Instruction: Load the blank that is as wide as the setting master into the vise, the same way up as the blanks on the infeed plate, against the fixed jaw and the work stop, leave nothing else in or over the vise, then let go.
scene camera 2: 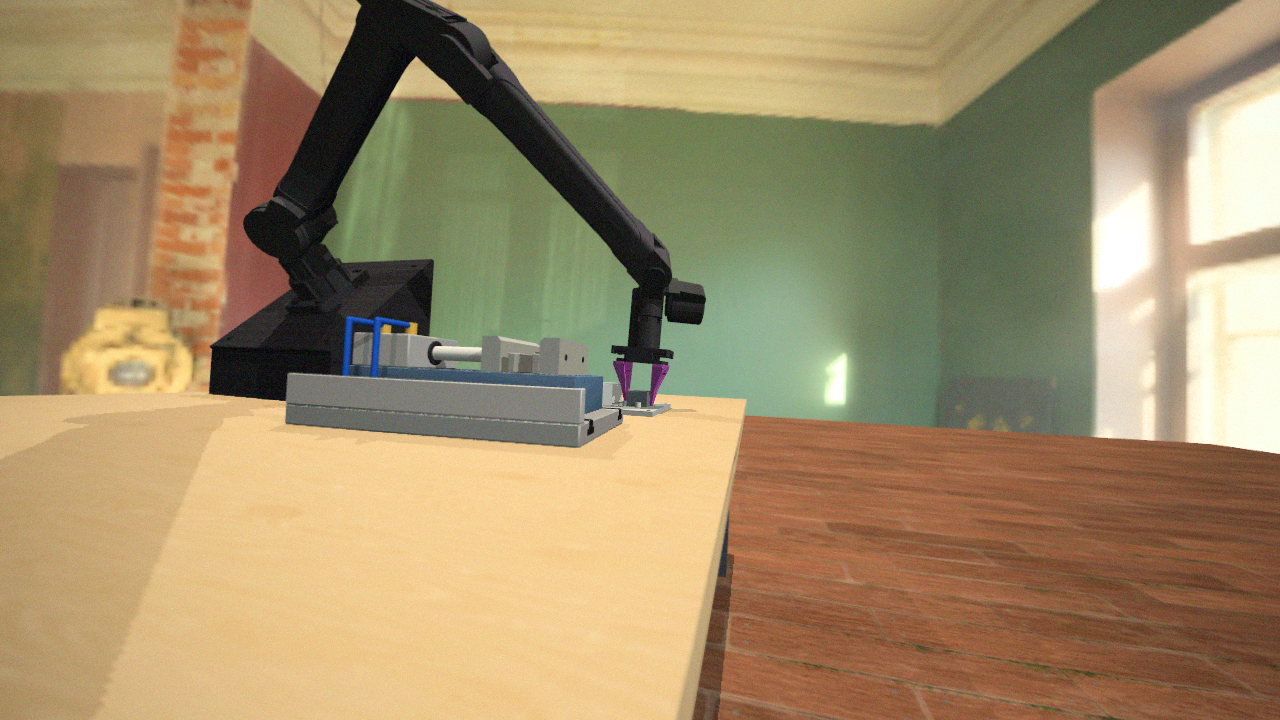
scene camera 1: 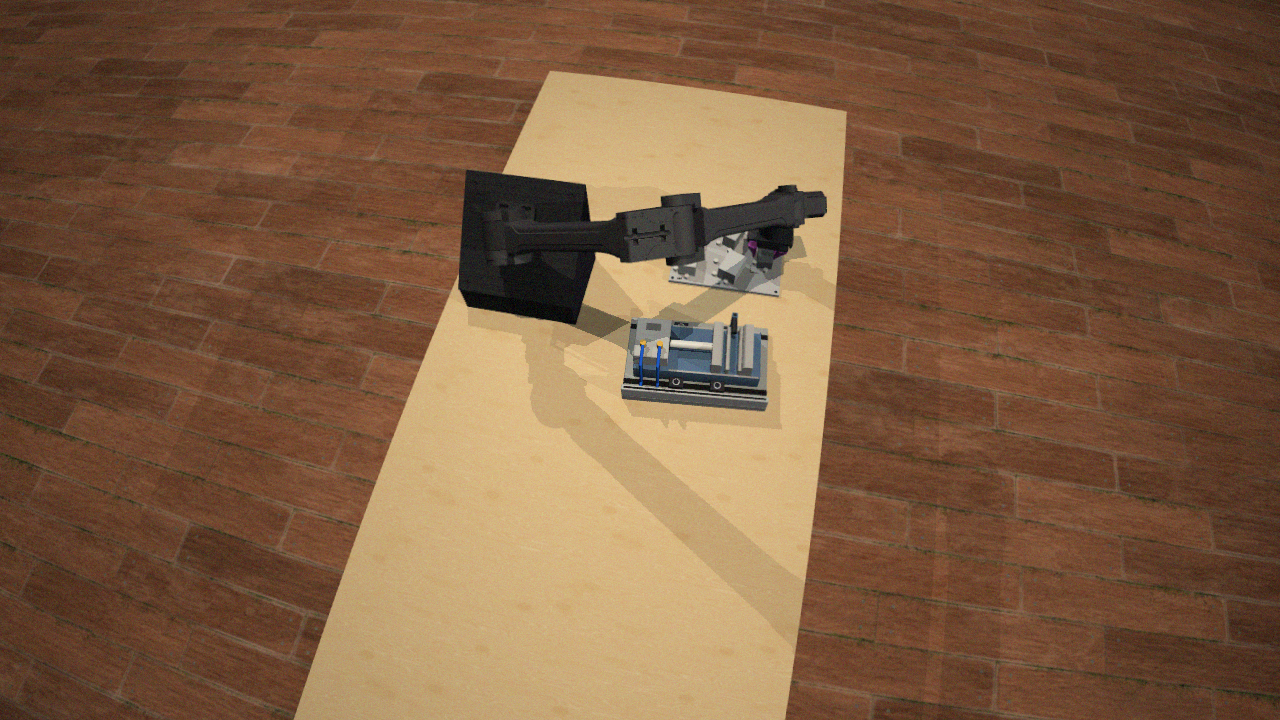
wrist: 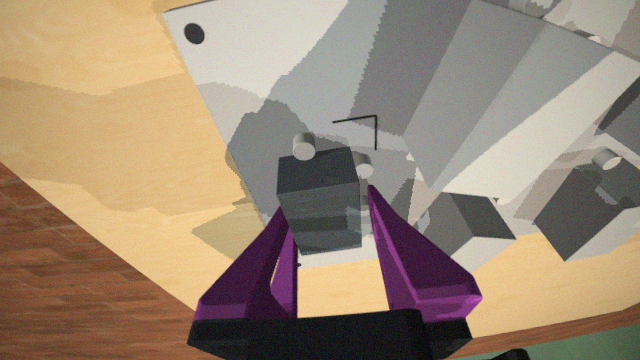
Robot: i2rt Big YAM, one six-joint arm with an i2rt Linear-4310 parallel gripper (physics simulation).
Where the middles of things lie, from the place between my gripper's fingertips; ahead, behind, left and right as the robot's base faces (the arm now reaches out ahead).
I see the dark block [wrist: 320, 197] 1 cm to the right of my hand and 1 cm above it. Round my hand: grey infeed plate [scene camera 1: 760, 283]: 8 cm behind, 1 cm to the right.
